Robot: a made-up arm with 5 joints.
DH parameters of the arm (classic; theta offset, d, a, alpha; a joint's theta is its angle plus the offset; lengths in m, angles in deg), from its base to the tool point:
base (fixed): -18.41 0 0.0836 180
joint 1: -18.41 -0.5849 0.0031 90
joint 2: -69.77 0 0.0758 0
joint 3: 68.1 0 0.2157 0
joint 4: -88.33 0.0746 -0.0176 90
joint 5: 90 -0.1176 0.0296 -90
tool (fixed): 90 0.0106 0 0
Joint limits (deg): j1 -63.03..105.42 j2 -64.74..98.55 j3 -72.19..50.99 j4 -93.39..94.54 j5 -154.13..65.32
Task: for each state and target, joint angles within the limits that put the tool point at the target. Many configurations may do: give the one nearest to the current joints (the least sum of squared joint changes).
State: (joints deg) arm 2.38 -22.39 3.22 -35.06 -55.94
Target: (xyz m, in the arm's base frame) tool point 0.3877 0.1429 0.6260
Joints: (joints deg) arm -12.24 -9.24 28.07 -33.35 -55.66
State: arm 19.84 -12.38 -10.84 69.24 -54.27
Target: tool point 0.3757 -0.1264 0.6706
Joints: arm 37.29 -11.41 -11.85 66.67 -55.75
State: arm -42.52 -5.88 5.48 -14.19 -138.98
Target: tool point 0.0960 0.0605 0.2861
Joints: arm -39.58 42.48 49.80 1.58 -145.19
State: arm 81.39 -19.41 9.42 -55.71 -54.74
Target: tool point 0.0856 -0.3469 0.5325
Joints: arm 105.42 4.18 40.49 -52.85 -77.68
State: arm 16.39 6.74 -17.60 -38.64 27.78
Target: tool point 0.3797 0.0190 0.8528
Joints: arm 9.99 -6.39 -17.57 -49.17 25.30
